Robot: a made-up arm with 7 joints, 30 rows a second.
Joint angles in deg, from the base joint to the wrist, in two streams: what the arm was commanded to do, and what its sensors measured. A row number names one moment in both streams.
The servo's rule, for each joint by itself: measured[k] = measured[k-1] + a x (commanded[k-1-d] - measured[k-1]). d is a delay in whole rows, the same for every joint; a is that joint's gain. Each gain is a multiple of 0.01, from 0.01 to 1. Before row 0 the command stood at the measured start. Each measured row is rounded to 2 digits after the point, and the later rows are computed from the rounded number. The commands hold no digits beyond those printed.
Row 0, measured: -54.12, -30.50, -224.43, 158.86, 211.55, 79.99, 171.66
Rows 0 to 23, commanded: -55.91, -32.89, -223.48, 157.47, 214.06, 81.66, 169.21; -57.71, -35.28, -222.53, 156.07, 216.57, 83.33, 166.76; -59.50, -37.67, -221.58, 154.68, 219.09, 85.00, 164.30; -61.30, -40.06, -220.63, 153.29, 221.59, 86.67, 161.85; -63.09, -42.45, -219.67, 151.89, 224.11, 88.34, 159.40; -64.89, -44.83, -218.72, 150.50, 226.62, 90.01, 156.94; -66.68, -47.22, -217.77, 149.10, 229.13, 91.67, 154.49; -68.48, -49.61, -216.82, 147.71, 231.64, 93.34, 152.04; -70.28, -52.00, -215.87, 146.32, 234.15, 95.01, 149.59; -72.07, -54.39, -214.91, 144.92, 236.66, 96.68, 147.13; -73.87, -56.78, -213.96, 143.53, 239.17, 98.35, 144.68; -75.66, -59.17, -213.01, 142.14, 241.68, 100.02, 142.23; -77.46, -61.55, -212.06, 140.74, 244.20, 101.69, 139.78; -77.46, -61.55, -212.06, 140.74, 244.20, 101.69, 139.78; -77.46, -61.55, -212.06, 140.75, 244.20, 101.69, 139.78; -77.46, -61.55, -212.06, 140.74, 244.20, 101.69, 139.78; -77.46, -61.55, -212.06, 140.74, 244.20, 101.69, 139.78; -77.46, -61.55, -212.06, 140.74, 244.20, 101.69, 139.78; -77.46, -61.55, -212.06, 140.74, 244.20, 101.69, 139.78; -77.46, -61.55, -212.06, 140.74, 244.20, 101.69, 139.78; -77.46, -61.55, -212.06, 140.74, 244.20, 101.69, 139.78; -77.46, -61.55, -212.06, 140.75, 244.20, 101.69, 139.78; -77.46, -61.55, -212.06, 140.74, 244.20, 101.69, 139.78; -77.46, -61.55, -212.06, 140.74, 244.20, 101.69, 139.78
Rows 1 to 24, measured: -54.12, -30.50, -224.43, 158.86, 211.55, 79.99, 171.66; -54.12, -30.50, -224.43, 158.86, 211.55, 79.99, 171.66; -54.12, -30.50, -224.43, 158.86, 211.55, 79.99, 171.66; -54.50, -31.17, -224.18, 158.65, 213.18, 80.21, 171.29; -55.17, -32.32, -223.75, 158.26, 215.38, 80.62, 170.61; -56.08, -33.82, -223.19, 157.72, 217.79, 81.19, 169.66; -57.18, -35.57, -222.52, 157.06, 220.26, 81.90, 168.49; -58.42, -37.50, -221.78, 156.28, 222.76, 82.74, 167.13; -59.78, -39.55, -220.98, 155.41, 225.27, 83.69, 165.60; -61.23, -41.70, -220.15, 154.46, 227.78, 84.73, 163.93; -62.75, -43.91, -219.28, 153.45, 230.29, 85.85, 162.15; -64.33, -46.18, -218.39, 152.38, 232.80, 87.04, 160.27; -65.96, -48.48, -217.49, 151.26, 235.31, 88.29, 158.30; -67.62, -50.80, -216.57, 150.10, 237.82, 89.60, 156.26; -69.31, -53.14, -215.64, 148.91, 240.33, 90.95, 154.16; -71.02, -55.49, -214.71, 147.68, 242.85, 92.35, 152.00; -72.37, -57.19, -214.02, 146.64, 243.73, 93.56, 150.17; -73.44, -58.41, -213.51, 145.76, 244.04, 94.62, 148.61; -74.28, -59.29, -213.13, 145.01, 244.14, 95.54, 147.29; -74.95, -59.92, -212.85, 144.37, 244.18, 96.34, 146.16; -75.48, -60.38, -212.64, 143.83, 244.19, 97.04, 145.20; -75.90, -60.71, -212.49, 143.37, 244.20, 97.64, 144.39; -76.23, -60.95, -212.38, 142.98, 244.20, 98.17, 143.70; -76.49, -61.12, -212.30, 142.64, 244.20, 98.63, 143.11
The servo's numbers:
d 3
a 0.21 0.28 0.26 0.15 0.65 0.13 0.15

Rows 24 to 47, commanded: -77.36, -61.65, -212.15, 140.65, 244.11, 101.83, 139.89; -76.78, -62.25, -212.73, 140.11, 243.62, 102.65, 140.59; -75.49, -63.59, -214.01, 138.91, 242.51, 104.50, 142.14; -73.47, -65.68, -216.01, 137.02, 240.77, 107.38, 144.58; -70.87, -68.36, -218.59, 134.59, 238.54, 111.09, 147.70; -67.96, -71.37, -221.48, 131.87, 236.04, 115.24, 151.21; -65.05, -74.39, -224.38, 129.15, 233.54, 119.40, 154.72; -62.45, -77.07, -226.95, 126.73, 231.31, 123.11, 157.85; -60.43, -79.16, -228.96, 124.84, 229.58, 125.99, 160.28; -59.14, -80.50, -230.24, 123.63, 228.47, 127.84, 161.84; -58.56, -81.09, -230.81, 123.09, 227.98, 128.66, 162.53; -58.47, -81.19, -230.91, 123.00, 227.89, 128.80, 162.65; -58.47, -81.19, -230.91, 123.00, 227.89, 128.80, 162.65; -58.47, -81.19, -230.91, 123.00, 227.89, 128.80, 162.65; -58.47, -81.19, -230.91, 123.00, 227.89, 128.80, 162.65; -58.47, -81.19, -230.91, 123.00, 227.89, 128.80, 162.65; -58.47, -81.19, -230.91, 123.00, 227.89, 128.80, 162.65; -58.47, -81.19, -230.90, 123.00, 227.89, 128.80, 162.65; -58.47, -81.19, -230.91, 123.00, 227.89, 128.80, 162.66; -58.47, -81.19, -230.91, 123.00, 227.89, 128.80, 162.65; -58.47, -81.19, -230.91, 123.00, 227.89, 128.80, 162.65; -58.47, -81.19, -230.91, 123.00, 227.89, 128.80, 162.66; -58.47, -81.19, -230.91, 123.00, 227.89, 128.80, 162.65; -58.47, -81.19, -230.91, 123.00, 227.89, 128.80, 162.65
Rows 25 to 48, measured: -76.69, -61.24, -212.24, 142.36, 244.20, 99.03, 142.61; -76.85, -61.33, -212.19, 142.12, 244.20, 99.38, 142.19; -76.98, -61.39, -212.16, 141.91, 244.20, 99.68, 141.83; -77.06, -61.46, -212.16, 141.72, 244.14, 99.96, 141.54; -77.00, -61.68, -212.31, 141.48, 243.80, 100.31, 141.40; -76.68, -62.21, -212.75, 141.09, 242.96, 100.85, 141.51; -76.01, -63.18, -213.60, 140.48, 241.54, 101.70, 141.97; -74.93, -64.63, -214.90, 139.60, 239.59, 102.92, 142.83; -73.47, -66.52, -216.61, 138.44, 237.28, 104.52, 144.09; -71.70, -68.72, -218.63, 137.05, 234.85, 106.45, 145.68; -69.76, -71.06, -220.79, 135.50, 232.55, 108.62, 147.51; -67.80, -73.33, -222.91, 133.90, 230.62, 110.88, 149.43; -65.98, -75.34, -224.82, 132.36, 229.22, 113.08, 151.29; -64.42, -76.95, -226.38, 130.97, 228.41, 115.11, 152.98; -63.17, -78.14, -227.56, 129.77, 228.07, 116.89, 154.43; -62.18, -78.99, -228.43, 128.75, 227.95, 118.44, 155.66; -61.40, -79.61, -229.07, 127.89, 227.91, 119.79, 156.71; -60.78, -80.05, -229.55, 127.16, 227.90, 120.96, 157.60; -60.29, -80.37, -229.90, 126.54, 227.89, 121.98, 158.36; -59.91, -80.60, -230.16, 126.01, 227.89, 122.87, 159.00; -59.61, -80.77, -230.35, 125.56, 227.89, 123.64, 159.55; -59.37, -80.89, -230.50, 125.18, 227.89, 124.31, 160.02; -59.18, -80.97, -230.61, 124.85, 227.89, 124.89, 160.41; -59.03, -81.03, -230.69, 124.57, 227.89, 125.40, 160.75
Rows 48 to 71, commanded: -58.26, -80.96, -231.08, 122.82, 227.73, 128.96, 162.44; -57.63, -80.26, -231.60, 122.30, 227.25, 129.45, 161.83; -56.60, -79.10, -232.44, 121.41, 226.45, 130.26, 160.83; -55.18, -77.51, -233.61, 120.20, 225.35, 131.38, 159.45; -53.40, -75.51, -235.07, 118.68, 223.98, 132.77, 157.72; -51.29, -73.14, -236.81, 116.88, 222.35, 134.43, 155.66; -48.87, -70.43, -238.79, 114.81, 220.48, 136.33, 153.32; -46.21, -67.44, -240.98, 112.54, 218.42, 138.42, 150.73; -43.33, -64.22, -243.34, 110.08, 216.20, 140.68, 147.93; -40.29, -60.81, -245.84, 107.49, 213.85, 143.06, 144.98; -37.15, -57.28, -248.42, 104.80, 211.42, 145.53, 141.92; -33.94, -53.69, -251.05, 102.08, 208.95, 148.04, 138.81; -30.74, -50.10, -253.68, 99.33, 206.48, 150.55, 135.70; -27.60, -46.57, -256.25, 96.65, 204.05, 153.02, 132.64; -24.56, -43.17, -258.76, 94.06, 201.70, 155.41, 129.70; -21.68, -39.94, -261.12, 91.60, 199.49, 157.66, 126.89; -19.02, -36.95, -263.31, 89.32, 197.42, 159.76, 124.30; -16.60, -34.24, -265.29, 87.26, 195.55, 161.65, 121.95; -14.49, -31.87, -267.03, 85.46, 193.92, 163.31, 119.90; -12.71, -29.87, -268.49, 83.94, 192.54, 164.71, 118.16; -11.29, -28.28, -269.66, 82.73, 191.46, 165.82, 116.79; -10.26, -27.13, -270.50, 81.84, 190.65, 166.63, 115.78; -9.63, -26.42, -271.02, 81.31, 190.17, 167.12, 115.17; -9.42, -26.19, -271.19, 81.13, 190.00, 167.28, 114.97
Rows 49 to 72, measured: -58.91, -81.07, -230.75, 124.33, 227.89, 125.84, 161.04; -58.82, -81.10, -230.79, 124.13, 227.89, 126.22, 161.28; -58.75, -81.13, -230.82, 123.96, 227.89, 126.56, 161.49; -58.65, -81.08, -230.89, 123.79, 227.79, 126.87, 161.63; -58.44, -80.85, -231.07, 123.57, 227.44, 127.21, 161.66; -58.05, -80.36, -231.43, 123.25, 226.80, 127.61, 161.54; -57.45, -79.56, -232.00, 122.79, 225.86, 128.10, 161.23; -56.60, -78.43, -232.80, 122.17, 224.64, 128.71, 160.70; -55.48, -76.95, -233.84, 121.38, 223.15, 129.45, 159.94; -54.09, -75.12, -235.13, 120.39, 221.41, 130.34, 158.95; -52.44, -72.97, -236.65, 119.21, 219.47, 131.39, 157.72; -50.53, -70.52, -238.39, 117.84, 217.34, 132.60, 156.25; -48.38, -67.80, -240.33, 116.29, 215.07, 133.96, 154.56; -46.02, -64.85, -242.43, 114.57, 212.70, 135.46, 152.66; -43.48, -61.73, -244.67, 112.70, 210.26, 137.10, 150.58; -40.80, -58.47, -247.01, 110.69, 207.80, 138.85, 148.35; -38.03, -55.14, -249.41, 108.58, 205.36, 140.69, 145.99; -35.20, -51.79, -251.84, 106.40, 202.98, 142.60, 143.55; -32.36, -48.47, -254.25, 104.18, 200.71, 144.56, 141.05; -29.56, -45.24, -256.61, 101.95, 198.57, 146.54, 138.54; -26.84, -42.16, -258.87, 99.75, 196.61, 148.50, 136.05; -24.25, -39.28, -260.99, 97.61, 194.86, 150.43, 133.63; -21.83, -36.65, -262.94, 95.56, 193.35, 152.29, 131.31; -19.62, -34.31, -264.69, 93.64, 192.12, 154.05, 129.13
